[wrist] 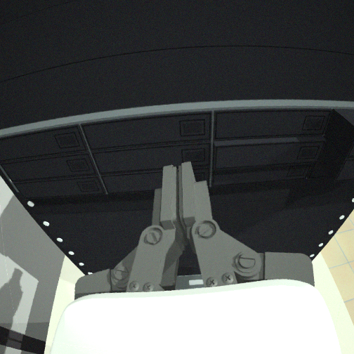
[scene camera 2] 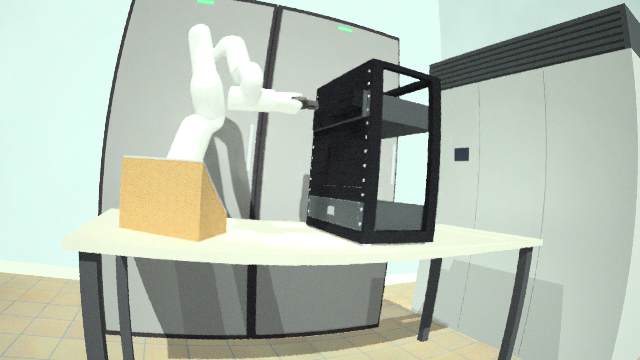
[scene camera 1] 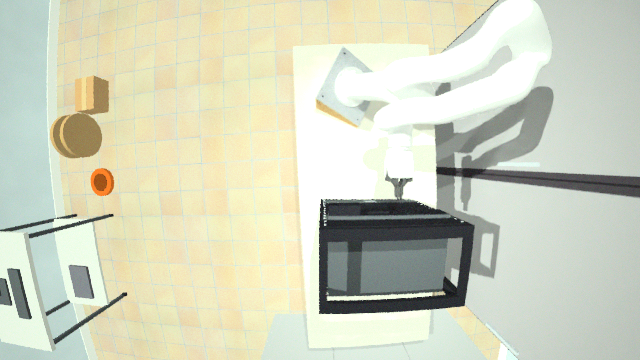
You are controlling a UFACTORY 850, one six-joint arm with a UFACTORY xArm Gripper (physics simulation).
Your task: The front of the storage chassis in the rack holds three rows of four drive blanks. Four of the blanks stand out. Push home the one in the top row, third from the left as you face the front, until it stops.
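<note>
The storage chassis (scene camera 2: 406, 116) sits in the upper part of the black rack (scene camera 1: 395, 306) (scene camera 2: 369, 200). In the wrist view, the top-row blank third from the left (wrist: 265, 125) lies right of the fingers, and its face looks about level with the top-row blank second from the left (wrist: 145, 131). Below it, a lit strip shows along the top of the middle-row blank (wrist: 260, 156). At the far right, a blank (wrist: 342, 131) stands well out. My gripper (scene camera 1: 399, 197) (scene camera 2: 316, 104) (wrist: 182, 179) is shut and empty, at the rack front before the second column. Contact cannot be told.
The rack stands on the cream table (scene camera 1: 370, 332) (scene camera 2: 260, 250). A grey panel unit (scene camera 2: 335, 210) fills the lower rack. Tall grey cabinets (scene camera 1: 575, 100) (scene camera 2: 320, 50) stand along one side of the table. My arm's wooden base block (scene camera 2: 160, 197) is on the same table.
</note>
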